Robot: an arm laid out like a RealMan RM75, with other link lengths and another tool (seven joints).
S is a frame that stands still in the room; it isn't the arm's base.
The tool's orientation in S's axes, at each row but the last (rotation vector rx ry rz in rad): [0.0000, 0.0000, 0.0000]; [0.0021, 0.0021, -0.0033]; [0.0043, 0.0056, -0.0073]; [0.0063, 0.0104, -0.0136]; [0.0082, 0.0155, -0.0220]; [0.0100, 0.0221, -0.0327]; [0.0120, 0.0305, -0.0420]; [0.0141, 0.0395, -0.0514]
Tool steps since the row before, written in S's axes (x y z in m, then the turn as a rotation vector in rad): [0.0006, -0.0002, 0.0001, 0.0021, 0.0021, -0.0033]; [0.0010, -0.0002, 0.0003, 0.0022, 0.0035, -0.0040]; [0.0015, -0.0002, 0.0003, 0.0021, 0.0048, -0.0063]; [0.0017, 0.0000, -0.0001, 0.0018, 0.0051, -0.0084]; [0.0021, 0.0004, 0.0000, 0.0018, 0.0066, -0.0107]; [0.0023, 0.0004, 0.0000, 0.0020, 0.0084, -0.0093]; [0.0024, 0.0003, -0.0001, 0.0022, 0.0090, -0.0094]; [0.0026, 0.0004, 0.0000, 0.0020, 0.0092, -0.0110]
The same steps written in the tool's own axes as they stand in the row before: [0.0006, -0.0002, 0.0001, 0.0021, 0.0021, -0.0033]; [0.0010, -0.0002, 0.0003, 0.0022, 0.0035, -0.0040]; [0.0015, -0.0002, 0.0003, 0.0021, 0.0048, -0.0063]; [0.0017, 0.0000, -0.0001, 0.0018, 0.0051, -0.0084]; [0.0021, 0.0004, 0.0000, 0.0018, 0.0066, -0.0107]; [0.0023, 0.0005, 0.0000, 0.0019, 0.0084, -0.0093]; [0.0024, 0.0004, 0.0000, 0.0021, 0.0090, -0.0094]; [0.0026, 0.0005, 0.0001, 0.0020, 0.0091, -0.0111]
